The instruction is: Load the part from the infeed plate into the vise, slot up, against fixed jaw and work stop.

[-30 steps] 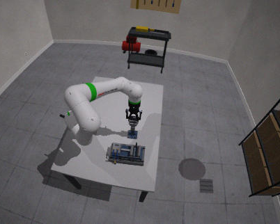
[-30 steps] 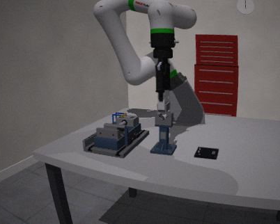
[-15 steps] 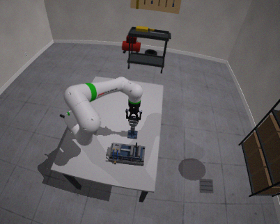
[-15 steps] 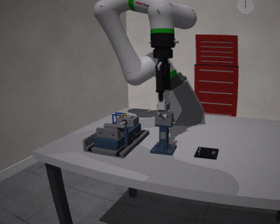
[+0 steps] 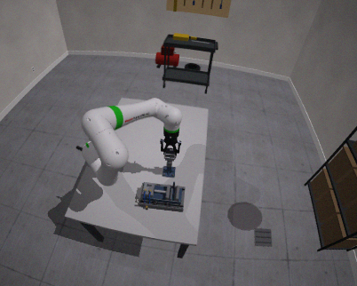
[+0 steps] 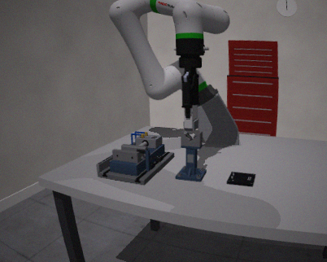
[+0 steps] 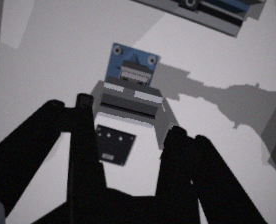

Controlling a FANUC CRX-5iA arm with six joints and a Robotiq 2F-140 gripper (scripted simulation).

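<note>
My gripper is now 220 mm to the left of the air cylinder rod and 130 mm above it. Round my hand: part: 20 mm below; blue work stop: 70 mm ahead, 130 mm to the right, 150 mm below; black infeed plate: 40 mm behind, 180 mm to the left, 210 mm below.
</note>
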